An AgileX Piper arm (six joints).
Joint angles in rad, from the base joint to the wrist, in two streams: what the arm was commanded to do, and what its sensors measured. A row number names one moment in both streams.
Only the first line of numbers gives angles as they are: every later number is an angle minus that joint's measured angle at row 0.
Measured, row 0:
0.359 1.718 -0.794 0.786 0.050 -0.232
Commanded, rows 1 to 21:
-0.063 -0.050 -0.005 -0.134 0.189 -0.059
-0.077 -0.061 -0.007 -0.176 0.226 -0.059
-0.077 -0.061 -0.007 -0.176 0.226 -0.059
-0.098 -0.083 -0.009 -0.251 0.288 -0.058
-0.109 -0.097 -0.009 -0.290 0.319 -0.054
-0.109 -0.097 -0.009 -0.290 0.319 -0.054
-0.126 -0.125 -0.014 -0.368 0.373 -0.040
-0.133 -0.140 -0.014 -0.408 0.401 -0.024
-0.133 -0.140 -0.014 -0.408 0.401 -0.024
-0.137 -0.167 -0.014 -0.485 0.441 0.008
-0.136 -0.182 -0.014 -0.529 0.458 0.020
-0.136 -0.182 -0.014 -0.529 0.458 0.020
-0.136 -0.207 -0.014 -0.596 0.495 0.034
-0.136 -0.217 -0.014 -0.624 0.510 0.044
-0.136 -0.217 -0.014 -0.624 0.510 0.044
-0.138 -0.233 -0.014 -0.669 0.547 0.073
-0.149 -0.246 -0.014 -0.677 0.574 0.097
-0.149 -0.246 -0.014 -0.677 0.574 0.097
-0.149 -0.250 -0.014 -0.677 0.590 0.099
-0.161 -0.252 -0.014 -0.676 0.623 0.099
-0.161 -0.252 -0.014 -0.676 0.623 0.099
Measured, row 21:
-0.146 -0.241 -0.007 -0.663 0.571 0.084
